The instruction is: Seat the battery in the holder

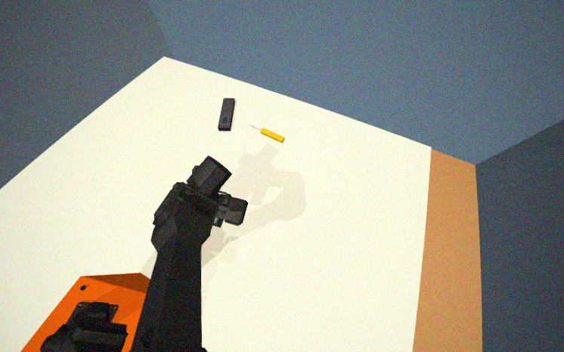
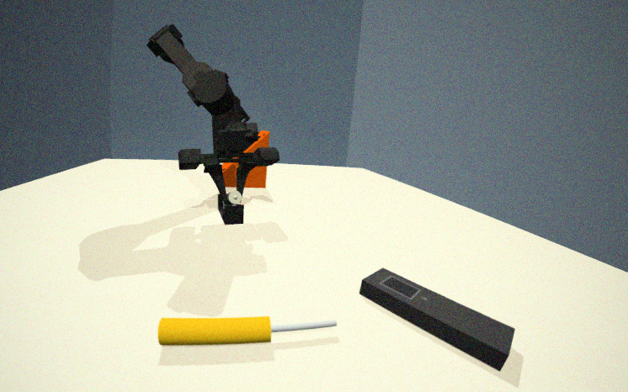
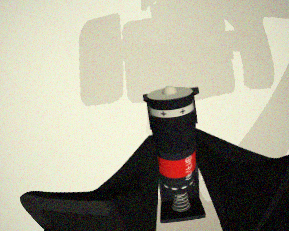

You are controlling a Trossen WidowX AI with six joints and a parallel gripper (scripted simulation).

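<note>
Right now the battery is 1 cm above my gripper tip. From my gripper tip the other things lie so: black remote-like box (34 cm ahead, 16 cm to the left, 2 cm below); then yellow-handled screwdriver (30 cm ahead, 2 cm below, 1 cm to the right).
</note>
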